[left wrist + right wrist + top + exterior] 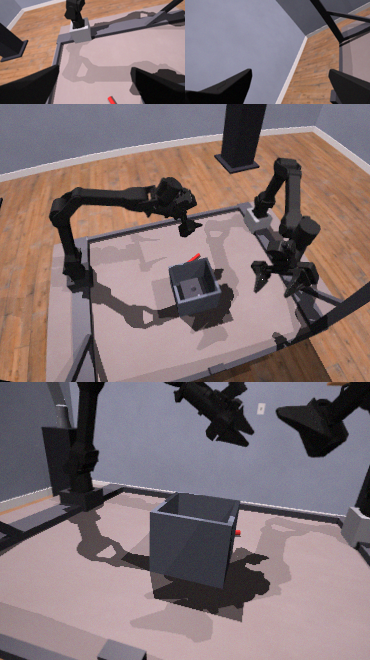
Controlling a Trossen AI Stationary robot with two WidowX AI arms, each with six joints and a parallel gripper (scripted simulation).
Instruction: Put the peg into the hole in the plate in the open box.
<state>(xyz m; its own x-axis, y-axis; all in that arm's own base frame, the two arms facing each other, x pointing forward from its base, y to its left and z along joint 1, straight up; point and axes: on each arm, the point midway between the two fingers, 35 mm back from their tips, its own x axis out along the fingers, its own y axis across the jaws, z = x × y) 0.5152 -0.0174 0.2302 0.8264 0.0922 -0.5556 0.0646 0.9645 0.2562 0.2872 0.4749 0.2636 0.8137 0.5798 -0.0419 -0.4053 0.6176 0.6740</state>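
The red peg is 37 cm ahead of my right hand, 34 cm below it and 7 cm to the left of it. The rest, counted from my right hand: light plate: 31 cm below, 20 cm ahead, 14 cm to the left.
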